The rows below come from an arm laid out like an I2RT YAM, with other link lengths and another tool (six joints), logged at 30 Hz.
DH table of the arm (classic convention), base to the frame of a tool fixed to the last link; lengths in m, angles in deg. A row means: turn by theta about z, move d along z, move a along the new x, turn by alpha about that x. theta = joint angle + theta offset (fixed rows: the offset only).
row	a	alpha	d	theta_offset
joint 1	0.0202	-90	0.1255	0
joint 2	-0.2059	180	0	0
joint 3	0.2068	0	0	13.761
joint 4	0.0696	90	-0.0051	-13.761
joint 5	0	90	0.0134	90
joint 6	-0.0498	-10.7	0.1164	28.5
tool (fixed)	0	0	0.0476	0
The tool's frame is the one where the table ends.
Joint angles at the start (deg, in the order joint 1, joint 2, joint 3, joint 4, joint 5, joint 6): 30.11, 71.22, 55.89, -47.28, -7.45, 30.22
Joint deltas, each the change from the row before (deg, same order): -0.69, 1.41, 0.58, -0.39, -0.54, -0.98; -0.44, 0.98, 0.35, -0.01, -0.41, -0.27; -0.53, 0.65, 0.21, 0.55, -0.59, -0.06; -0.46, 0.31, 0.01, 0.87, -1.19, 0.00; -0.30, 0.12, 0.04, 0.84, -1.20, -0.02; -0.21, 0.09, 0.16, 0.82, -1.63, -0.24; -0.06, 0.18, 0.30, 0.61, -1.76, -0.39; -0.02, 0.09, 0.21, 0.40, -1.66, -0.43; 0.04, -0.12, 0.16, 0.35, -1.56, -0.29
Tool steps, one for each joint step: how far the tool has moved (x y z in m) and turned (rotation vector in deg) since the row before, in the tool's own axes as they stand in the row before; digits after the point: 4 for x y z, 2 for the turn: 0.0020, -0.0015, 0.0032, -0.79, 0.86, -0.05; 0.0006, -0.0016, 0.0022, -0.49, 0.32, 0.28; -0.0014, -0.0025, 0.0007, -0.21, -0.41, 0.32; -0.0032, -0.0010, -0.0002, -0.49, -1.10, 0.11; -0.0040, -0.0002, -0.0009, -0.47, -1.24, -0.13; -0.0054, 0.0014, -0.0014, -0.80, -1.52, -0.54; -0.0057, 0.0026, -0.0012, -1.06, -1.43, -0.79; -0.0046, 0.0032, -0.0010, -1.10, -1.21, -0.79; -0.0047, 0.0034, -0.0016, -0.98, -1.25, -0.76
